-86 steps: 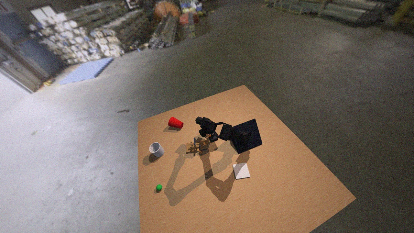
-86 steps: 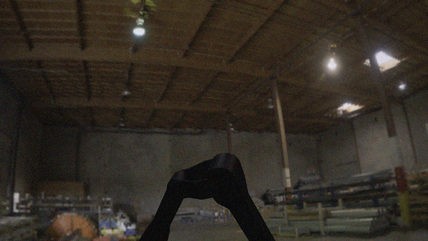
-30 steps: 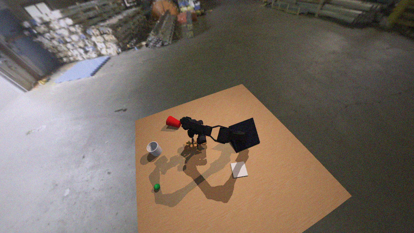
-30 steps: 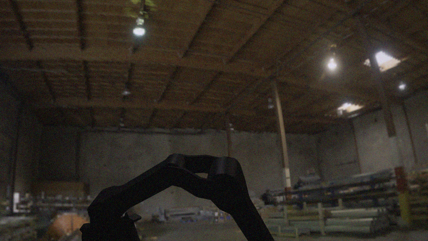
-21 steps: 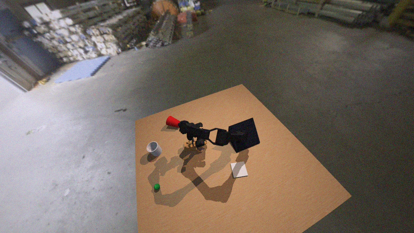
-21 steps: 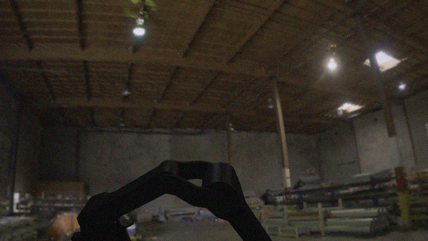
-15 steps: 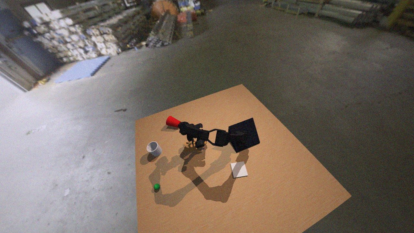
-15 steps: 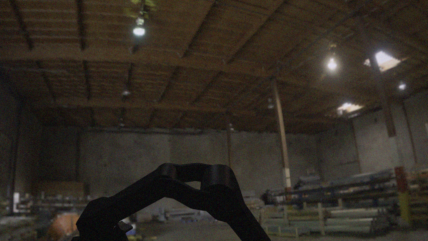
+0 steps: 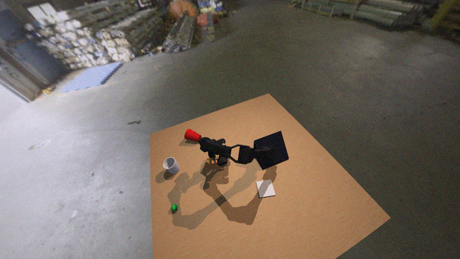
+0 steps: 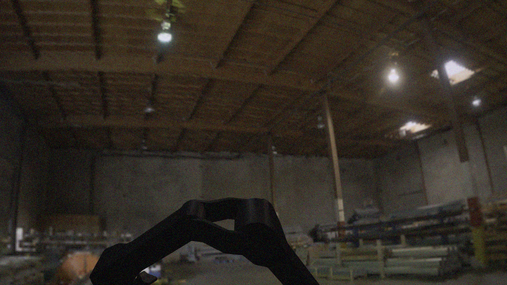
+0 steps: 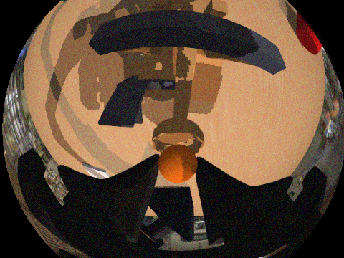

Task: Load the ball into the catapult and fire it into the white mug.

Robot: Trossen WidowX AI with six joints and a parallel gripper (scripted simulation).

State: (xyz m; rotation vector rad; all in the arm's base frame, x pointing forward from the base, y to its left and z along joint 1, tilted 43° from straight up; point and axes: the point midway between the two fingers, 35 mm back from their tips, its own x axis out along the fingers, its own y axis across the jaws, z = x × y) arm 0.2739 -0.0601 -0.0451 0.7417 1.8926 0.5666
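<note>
Right now the orange ball is 10 mm above my gripper tip. From my gripper tip the other things lie so: white mug: 400 mm ahead, 100 mm to the right, 40 mm below; then wooden catapult: 70 mm ahead, 20 mm below; then white flat square: 280 mm to the left, 160 mm behind, 70 mm below.
</note>
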